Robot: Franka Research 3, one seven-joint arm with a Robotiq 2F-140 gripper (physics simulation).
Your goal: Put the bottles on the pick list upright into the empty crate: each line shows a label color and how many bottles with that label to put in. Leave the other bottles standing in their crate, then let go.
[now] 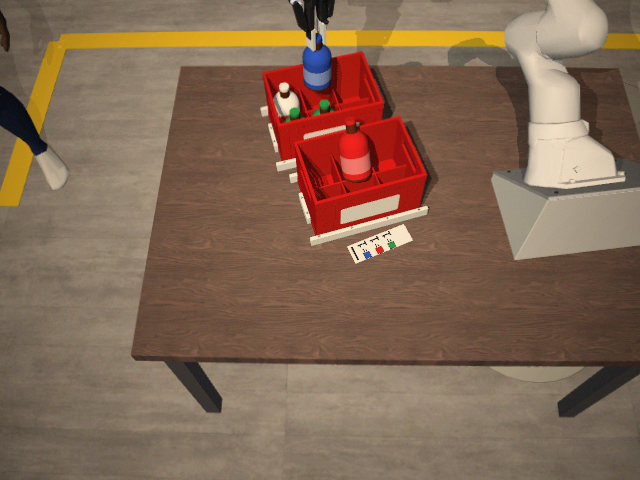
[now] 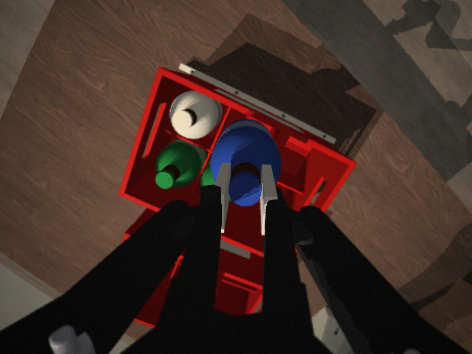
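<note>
My gripper (image 1: 316, 42) (image 2: 245, 178) is shut on the neck of the blue bottle (image 1: 316, 67) (image 2: 245, 145) and holds it upright, raised above the back crate (image 1: 330, 112) (image 2: 137, 145). A white bottle (image 1: 285, 102) (image 2: 195, 115) and two green bottles stand in that crate, one green bottle (image 1: 294, 113) (image 2: 179, 164) at the left and another green bottle (image 1: 324, 106) (image 2: 207, 177) beside it, partly hidden. The red bottle (image 1: 354, 155) stands upright in a middle compartment of the front crate (image 1: 421, 188). The pick list (image 1: 403, 235) shows blue 1, red 1, green 1.
White rails (image 1: 369, 225) (image 2: 257, 102) run along the crates' sides on the brown table (image 1: 232, 294) (image 2: 90, 65). The two crates stand close together. The robot's base stand (image 1: 573, 222) is at the right of the table. A person's arm reaches in at the left, beyond the table.
</note>
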